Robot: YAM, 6 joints.
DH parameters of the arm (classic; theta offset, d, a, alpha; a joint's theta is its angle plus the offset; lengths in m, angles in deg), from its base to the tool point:
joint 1: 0 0.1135 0.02 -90
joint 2: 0 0 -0.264 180
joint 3: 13.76 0 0.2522 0
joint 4: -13.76 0 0.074 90
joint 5: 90 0 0 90
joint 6: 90 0.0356 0 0
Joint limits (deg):
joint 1: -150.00..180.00
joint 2: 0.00..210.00
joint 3: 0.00..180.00
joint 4: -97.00..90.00
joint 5: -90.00..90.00
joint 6: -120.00..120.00
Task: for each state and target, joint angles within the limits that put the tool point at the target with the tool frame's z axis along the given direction. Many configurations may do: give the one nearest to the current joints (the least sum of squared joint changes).
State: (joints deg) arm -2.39 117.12 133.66 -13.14 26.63 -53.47
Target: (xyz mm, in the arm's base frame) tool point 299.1 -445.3 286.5 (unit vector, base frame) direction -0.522 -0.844 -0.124
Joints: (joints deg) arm -52.58 133.28 121.74 -7.80 68.02 -53.47
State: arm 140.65 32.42 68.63 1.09 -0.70 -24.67
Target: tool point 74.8 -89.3 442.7 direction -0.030 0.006 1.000
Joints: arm 130.28 0.12 46.67 42.07 -1.09 -24.67
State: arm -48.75 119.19 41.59 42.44 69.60 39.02
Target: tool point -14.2 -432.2 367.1 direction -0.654 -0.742 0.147
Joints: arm -88.72 103.63 84.66 30.39 42.10 39.02
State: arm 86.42 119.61 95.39 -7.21 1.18 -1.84
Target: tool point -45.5 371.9 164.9 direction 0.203 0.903 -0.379
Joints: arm 98.82 103.72 50.06 29.91 19.82 -1.84
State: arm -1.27 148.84 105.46 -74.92 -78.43 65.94
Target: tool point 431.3 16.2 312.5 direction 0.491 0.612 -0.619
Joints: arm -0.78 111.91 106.01 -46.15 -38.24 65.94
